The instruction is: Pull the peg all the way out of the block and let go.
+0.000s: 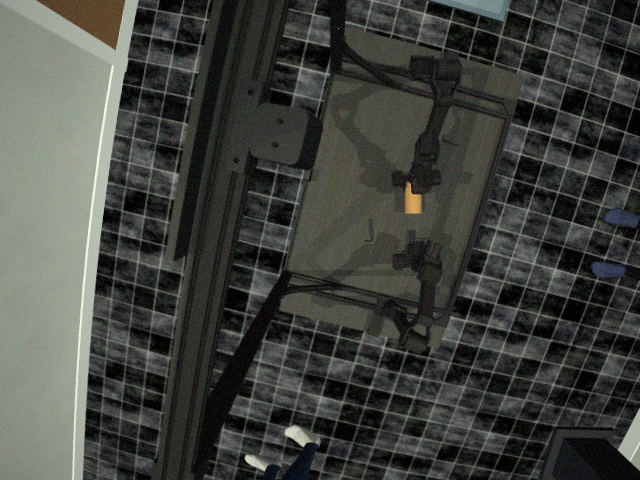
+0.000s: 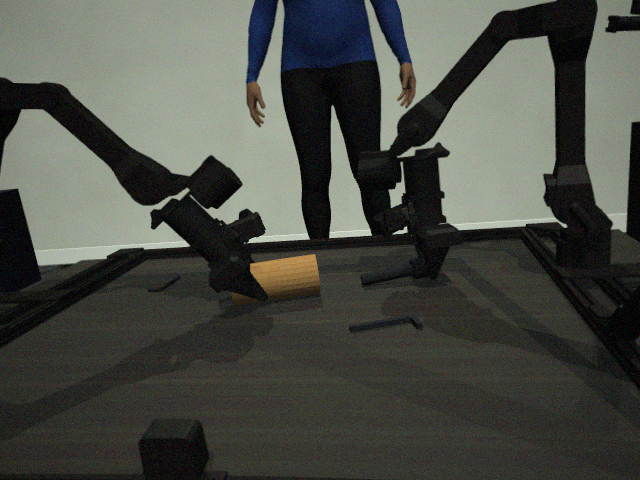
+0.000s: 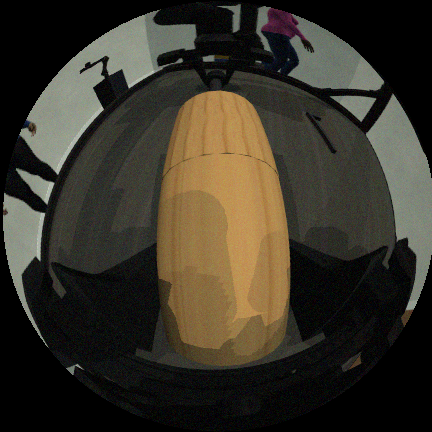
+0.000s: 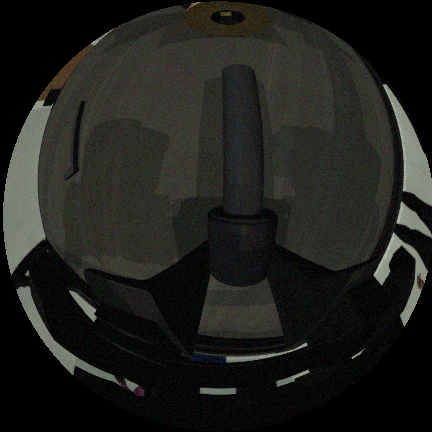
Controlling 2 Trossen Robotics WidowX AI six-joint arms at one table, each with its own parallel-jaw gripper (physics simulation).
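Frame: origin at the left arm's base, x left, y back, z up, level; metres.
Seen in the pictures: left gripper, fingertip midpoint: (image 2: 266, 292) (image 3: 220, 241); right gripper, fingertip midpoint: (image 1: 410, 257) (image 2: 430, 275) (image 4: 236, 245); left arm's base, link origin: (image 1: 416, 71); right arm's base, link origin: (image 1: 389, 307) (image 2: 584, 266) (image 3: 245, 64).
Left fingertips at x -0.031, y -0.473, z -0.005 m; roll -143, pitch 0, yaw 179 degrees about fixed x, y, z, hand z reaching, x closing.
Offsets run from my left fingertips to a thing's middle.
The block {dz +0.020, dx +0.000, dy -0.017 m} (image 1: 413, 202) (image 2: 292, 279) (image 3: 225, 215) (image 4: 199, 24) is an orange-tan wooden cylinder lying on its side, with a round hole in the end that faces the peg. My left gripper (image 2: 255, 287) (image 3: 220, 241) is shut on the block, a finger on each side. The peg {dz +0.003, dx -0.005, dy -0.227 m} (image 1: 412, 236) (image 2: 386, 274) (image 4: 242, 140) is a dark rod with a thicker collar. My right gripper (image 2: 429, 269) (image 4: 236, 245) is shut on the peg at its collar. The peg's free end points toward the hole, and a gap separates it from the block; it is fully outside.
A dark L-shaped key {dz -0.010, dx -0.185, dy -0.159 m} (image 1: 371, 229) (image 2: 382, 324) (image 3: 321, 133) (image 4: 77, 140) lies on the table beside the gap. Another thin dark piece {dz -0.011, dx +0.172, dy +0.197 m} (image 1: 449, 140) (image 2: 164, 283) lies near the left arm. Raised dark rails run along the table's edges.
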